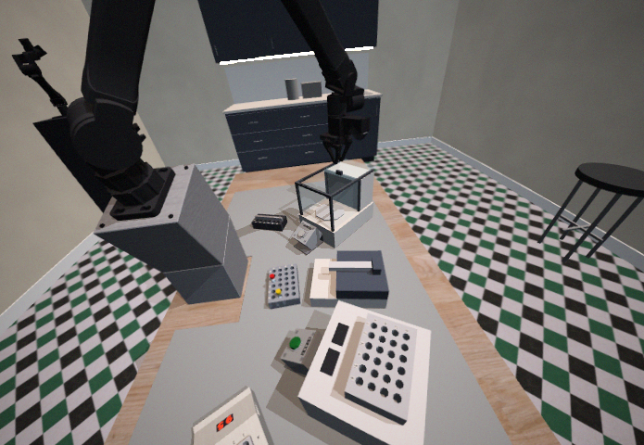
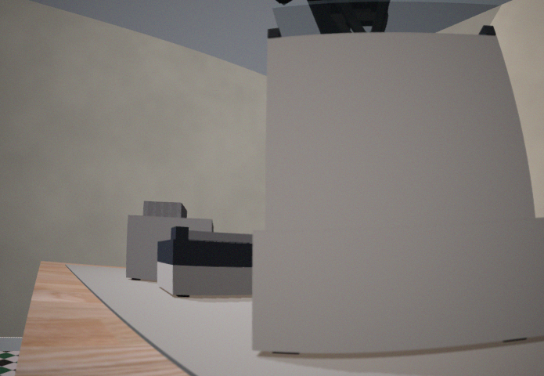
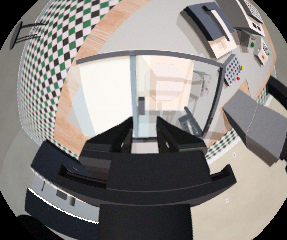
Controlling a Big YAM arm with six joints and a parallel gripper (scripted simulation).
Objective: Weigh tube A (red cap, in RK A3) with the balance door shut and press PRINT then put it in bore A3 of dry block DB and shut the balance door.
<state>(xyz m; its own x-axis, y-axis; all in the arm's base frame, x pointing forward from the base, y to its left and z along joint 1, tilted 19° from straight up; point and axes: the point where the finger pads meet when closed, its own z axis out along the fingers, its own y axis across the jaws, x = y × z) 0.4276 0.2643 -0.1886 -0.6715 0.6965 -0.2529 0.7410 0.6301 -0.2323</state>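
The tube rack is 300 mm to the right of my hand, 250 mm below it and 210 mm behind it. From my hand the other things lie so: balance door: 50 mm below, 20 mm to the left, 20 mm ahead; then magnet block: 290 mm behind, 240 mm below, 20 mm to the left; then spectrophotometer: 320 mm to the right, 190 mm below, 20 mm behind.
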